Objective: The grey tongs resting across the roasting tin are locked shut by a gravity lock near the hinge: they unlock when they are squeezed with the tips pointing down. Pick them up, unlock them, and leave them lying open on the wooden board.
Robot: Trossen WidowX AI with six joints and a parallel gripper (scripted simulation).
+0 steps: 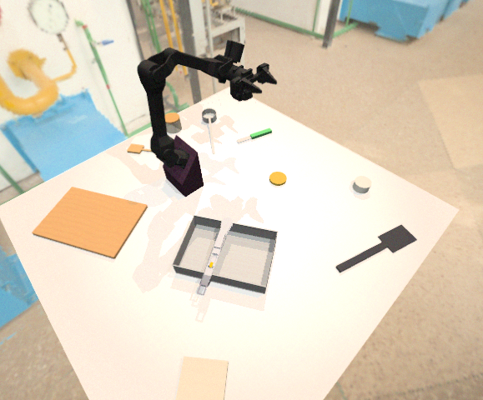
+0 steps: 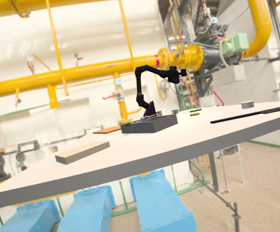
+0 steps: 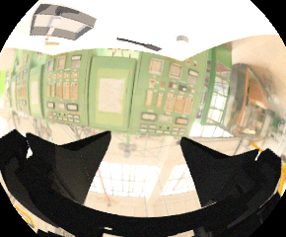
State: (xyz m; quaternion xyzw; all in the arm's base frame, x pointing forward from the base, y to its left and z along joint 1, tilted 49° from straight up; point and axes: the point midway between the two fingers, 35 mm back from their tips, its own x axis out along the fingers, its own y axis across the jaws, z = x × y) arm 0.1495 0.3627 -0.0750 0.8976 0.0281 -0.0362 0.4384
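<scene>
My gripper tip is 49 cm to the left of the yellow lock piece, 31 cm above it and 22 cm short of it. From my gripper tip the other things lie so: green-handled tool 37 cm below, 18 cm behind, 11 cm to the left; white cylinder 36 cm below, 36 cm ahead, 18 cm to the left; grey roasting tin 41 cm to the right, 34 cm below, 20 cm ahead.
</scene>
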